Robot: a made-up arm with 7 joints.
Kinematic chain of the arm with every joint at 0, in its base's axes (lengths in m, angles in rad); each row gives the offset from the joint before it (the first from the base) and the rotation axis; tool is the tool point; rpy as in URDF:
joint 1: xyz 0 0 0.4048 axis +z
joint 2: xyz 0 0 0 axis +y
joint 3: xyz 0 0 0.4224 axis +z
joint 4: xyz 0.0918 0 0 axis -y
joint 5: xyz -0.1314 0 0.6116 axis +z
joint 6: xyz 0 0 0 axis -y
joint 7: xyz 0.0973 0 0 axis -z
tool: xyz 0 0 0 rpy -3.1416 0 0
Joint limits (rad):
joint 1: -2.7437..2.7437
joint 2: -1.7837..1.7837
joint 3: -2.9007..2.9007
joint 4: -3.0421..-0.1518
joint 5: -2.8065..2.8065
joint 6: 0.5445..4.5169
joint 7: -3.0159..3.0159
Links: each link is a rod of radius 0.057 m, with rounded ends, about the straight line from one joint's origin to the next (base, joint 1, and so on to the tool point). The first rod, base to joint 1, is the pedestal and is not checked.
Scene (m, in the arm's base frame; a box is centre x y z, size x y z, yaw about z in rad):
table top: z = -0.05
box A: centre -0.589 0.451 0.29 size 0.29 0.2 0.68 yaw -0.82
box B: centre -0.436 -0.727 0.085 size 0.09 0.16 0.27 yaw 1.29
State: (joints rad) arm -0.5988 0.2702 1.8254 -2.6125 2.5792 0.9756 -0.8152
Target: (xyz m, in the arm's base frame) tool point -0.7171 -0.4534 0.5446
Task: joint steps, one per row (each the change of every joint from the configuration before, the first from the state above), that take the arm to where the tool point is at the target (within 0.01 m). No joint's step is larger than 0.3 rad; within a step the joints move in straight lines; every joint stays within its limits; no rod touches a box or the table.
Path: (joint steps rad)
1: 0.2400 0.1034 -0.0952 0.1794 0.0104 0.0643 0.0273
2: 0.2401 0.1034 -0.0953 0.1793 0.0104 0.0642 0.0272
3: 0.2400 0.1034 -0.0952 0.1794 0.0103 0.0643 0.0273
4: 0.0157 -0.1274 0.2656 0.0026 -0.0137 -0.0812 -0.0273
5: 0.0156 -0.1273 0.2655 0.0026 -0.0137 -0.0812 -0.0272
6: 0.0157 -0.1273 0.2656 0.0026 -0.0137 -0.0812 -0.0273
7: 0.2916 -0.2109 0.2821 0.0490 -0.0121 0.0016 0.0000
8: 0.2916 -0.2108 0.2822 0.0490 -0.0121 0.0017 0.0000

